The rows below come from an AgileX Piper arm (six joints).
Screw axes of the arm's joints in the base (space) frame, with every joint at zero. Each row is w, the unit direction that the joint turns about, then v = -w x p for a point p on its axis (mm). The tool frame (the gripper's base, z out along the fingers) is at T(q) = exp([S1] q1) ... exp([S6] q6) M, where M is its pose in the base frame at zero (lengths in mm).
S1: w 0 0 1 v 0 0 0
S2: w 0 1 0 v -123 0 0
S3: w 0 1 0 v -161.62 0 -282.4
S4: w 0.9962 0 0.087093 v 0 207.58 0
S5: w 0 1 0 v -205.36 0 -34.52
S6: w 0.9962 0 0.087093 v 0 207.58 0
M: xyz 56.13 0 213.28 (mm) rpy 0 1.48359 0 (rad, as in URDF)
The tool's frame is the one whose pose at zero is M.
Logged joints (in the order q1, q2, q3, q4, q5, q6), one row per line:
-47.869 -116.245 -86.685 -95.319 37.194 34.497
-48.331 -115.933 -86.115 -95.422 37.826 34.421
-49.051 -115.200 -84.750 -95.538 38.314 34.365
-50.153 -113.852 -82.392 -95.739 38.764 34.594
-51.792 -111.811 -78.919 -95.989 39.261 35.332
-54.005 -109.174 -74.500 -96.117 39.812 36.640
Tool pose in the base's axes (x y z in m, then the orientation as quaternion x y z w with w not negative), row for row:
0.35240 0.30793 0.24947 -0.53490 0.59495 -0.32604 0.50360
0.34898 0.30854 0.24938 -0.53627 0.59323 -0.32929 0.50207
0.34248 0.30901 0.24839 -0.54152 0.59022 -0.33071 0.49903
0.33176 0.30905 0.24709 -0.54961 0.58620 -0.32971 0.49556
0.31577 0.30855 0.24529 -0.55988 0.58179 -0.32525 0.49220
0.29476 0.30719 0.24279 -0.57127 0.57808 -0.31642 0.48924
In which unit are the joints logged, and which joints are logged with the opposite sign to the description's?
The joints are logged in degrees. Opposite sign: q1, q2.
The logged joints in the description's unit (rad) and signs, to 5 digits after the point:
0.83547 2.02886 -1.51294 -1.66363 0.64916 0.60209
0.84354 2.02341 -1.50299 -1.66543 0.66019 0.60076
0.85610 2.01062 -1.47917 -1.66745 0.66871 0.59978
0.87533 1.98709 -1.43801 -1.67096 0.67656 0.60378
0.90394 1.95147 -1.37740 -1.67532 0.68523 0.61666
0.94257 1.90545 -1.30027 -1.67756 0.69485 0.63949

